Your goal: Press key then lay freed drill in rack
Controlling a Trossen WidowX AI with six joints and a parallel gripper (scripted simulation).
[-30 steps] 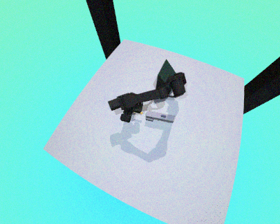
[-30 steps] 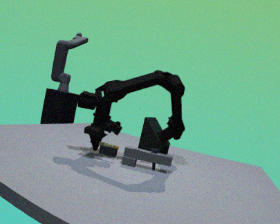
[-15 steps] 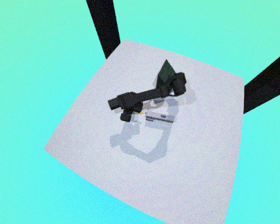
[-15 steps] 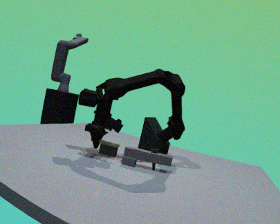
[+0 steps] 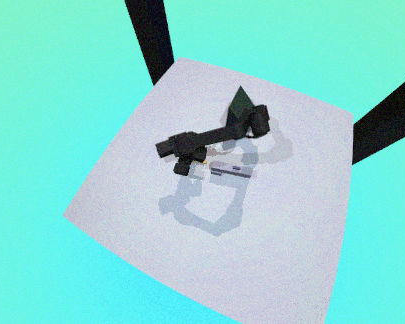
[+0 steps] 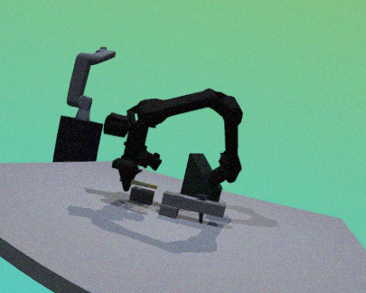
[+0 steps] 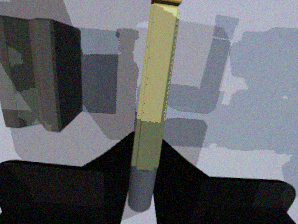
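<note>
The drill lies 10 mm behind my gripper tip, 40 mm to the left of it and 30 mm above it. The rest, counted from my gripper tip: key 40 mm behind, 220 mm to the left, 10 mm above; then rack 80 mm behind, 20 mm to the left, 20 mm below.
</note>
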